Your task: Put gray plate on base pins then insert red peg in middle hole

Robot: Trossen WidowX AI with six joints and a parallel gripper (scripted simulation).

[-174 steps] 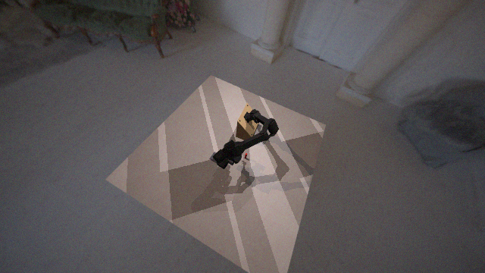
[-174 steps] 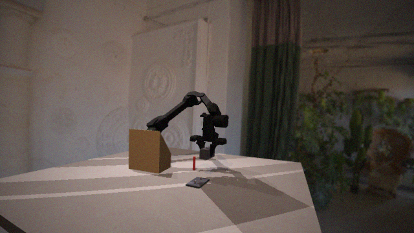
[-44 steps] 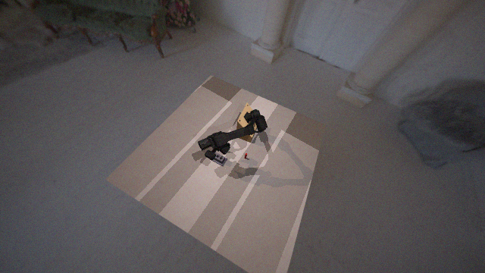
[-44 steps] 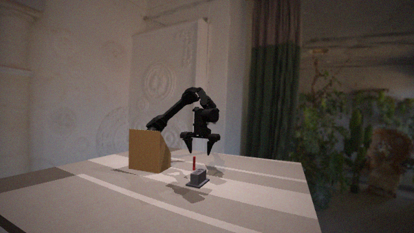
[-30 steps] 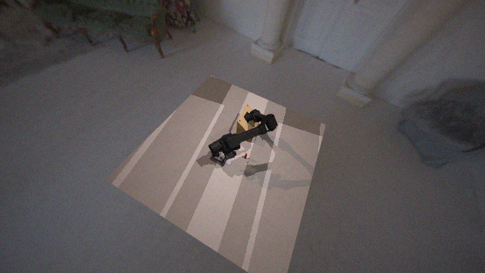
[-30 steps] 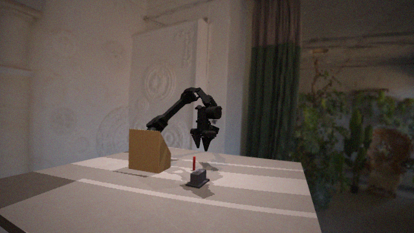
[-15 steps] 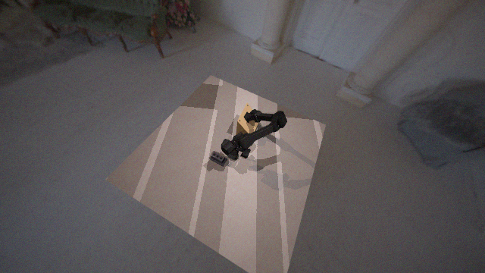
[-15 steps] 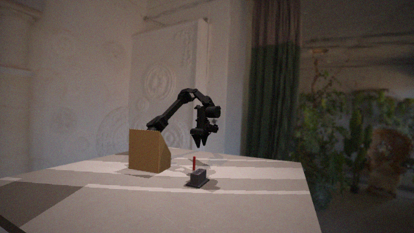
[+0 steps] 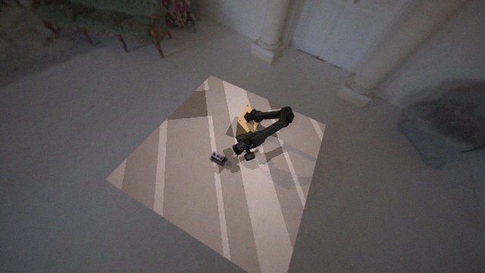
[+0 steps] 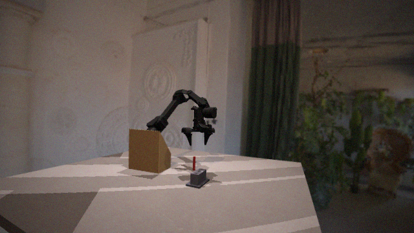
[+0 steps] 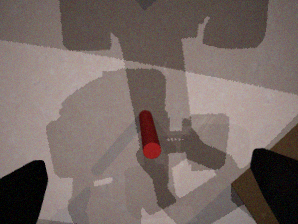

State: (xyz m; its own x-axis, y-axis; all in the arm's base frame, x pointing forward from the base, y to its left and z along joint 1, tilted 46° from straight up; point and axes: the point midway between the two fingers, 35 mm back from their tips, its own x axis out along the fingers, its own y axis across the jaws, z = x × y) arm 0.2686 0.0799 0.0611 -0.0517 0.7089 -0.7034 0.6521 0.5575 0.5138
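Right now my gripper tip is 30 mm past the red peg, 20 mm to the right of it and 110 mm above it. From my gripper tip the other things lie so: gray plate 80 mm ahead, 170 mm to the right, 110 mm below; then base 80 mm ahead, 170 mm to the right, 140 mm below.
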